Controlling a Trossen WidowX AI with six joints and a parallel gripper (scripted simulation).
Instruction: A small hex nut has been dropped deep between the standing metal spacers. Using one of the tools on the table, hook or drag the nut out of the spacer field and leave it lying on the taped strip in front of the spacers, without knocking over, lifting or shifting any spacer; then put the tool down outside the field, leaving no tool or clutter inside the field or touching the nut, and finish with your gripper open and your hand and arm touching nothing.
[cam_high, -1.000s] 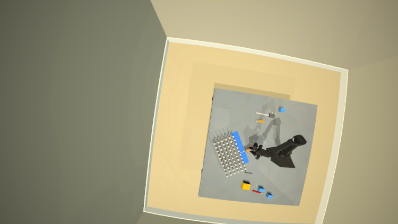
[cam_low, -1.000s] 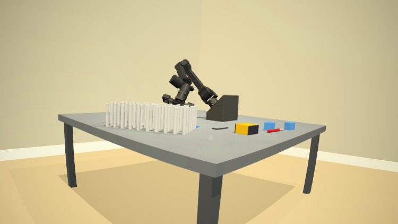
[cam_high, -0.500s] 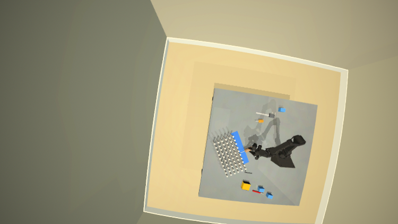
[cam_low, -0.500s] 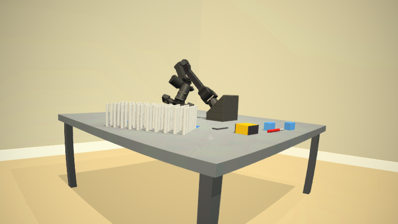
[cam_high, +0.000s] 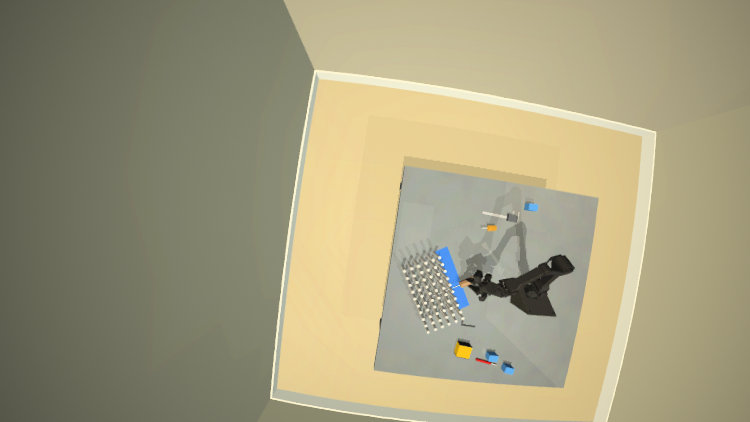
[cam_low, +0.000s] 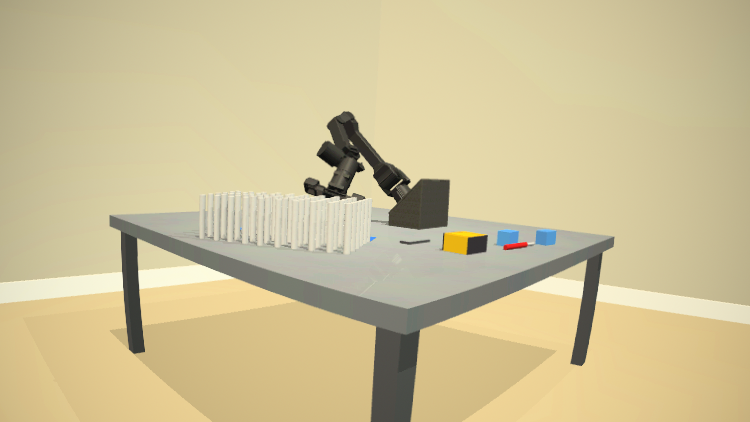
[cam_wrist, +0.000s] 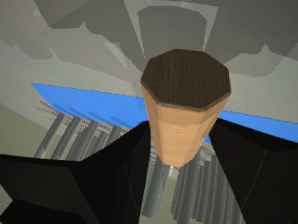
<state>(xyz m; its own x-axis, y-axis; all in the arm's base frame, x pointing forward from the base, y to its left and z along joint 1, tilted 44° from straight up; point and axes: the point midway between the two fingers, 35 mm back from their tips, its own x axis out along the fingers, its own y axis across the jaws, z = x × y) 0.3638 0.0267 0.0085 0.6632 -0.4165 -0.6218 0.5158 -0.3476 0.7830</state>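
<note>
Now: gripper tip 7 cm short of the blue taped strip, 4 cm above it and 1 cm to the right of it. From my gripper tip the other things lie so: orange-handled tool: 35 cm to the right, 8 cm behind, 2 cm below; dark flat bar: 27 cm to the left, 8 cm behind, 3 cm below; red tool: 49 cm to the left, 30 cm behind, 3 cm below.
</note>
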